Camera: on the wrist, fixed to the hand. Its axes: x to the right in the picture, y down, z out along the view.
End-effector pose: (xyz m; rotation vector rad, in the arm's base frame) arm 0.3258 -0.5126 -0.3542 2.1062 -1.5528 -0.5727
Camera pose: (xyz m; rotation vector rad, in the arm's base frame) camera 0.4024 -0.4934 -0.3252 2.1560 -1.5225 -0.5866
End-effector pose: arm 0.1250 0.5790 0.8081 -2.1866 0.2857 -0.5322
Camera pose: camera 0.0941 0.5592 0.8838 -2.1846 0.2298 -0.5488
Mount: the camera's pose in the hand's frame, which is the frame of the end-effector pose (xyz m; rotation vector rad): 0.0010 -0.0468 -0.0699 0.0145 -0.0073 -0.0438
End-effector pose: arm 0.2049 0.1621 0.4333 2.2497 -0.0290 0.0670
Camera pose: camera 0.2053 0.2459 0.4409 2.2641 0.0169 0.0356
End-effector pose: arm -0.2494 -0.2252 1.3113 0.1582 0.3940 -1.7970
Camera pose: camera -0.3015 -0.1919 1.2543 0.1542 0.3819 -1.8434
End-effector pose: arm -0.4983 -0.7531 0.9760 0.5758 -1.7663 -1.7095
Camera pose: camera -0.4559 -0.8081 0.9285 0.6195 -1.7847 -1.7317
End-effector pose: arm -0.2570 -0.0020 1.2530 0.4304 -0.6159 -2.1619
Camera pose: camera -0.2522 0.0028 1.1691 0.4478 -0.6319 -2.2026
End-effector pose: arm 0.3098 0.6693 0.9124 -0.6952 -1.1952 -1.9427
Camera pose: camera 0.2666 0.6194 0.8602 -0.6743 -1.2373 -1.9671
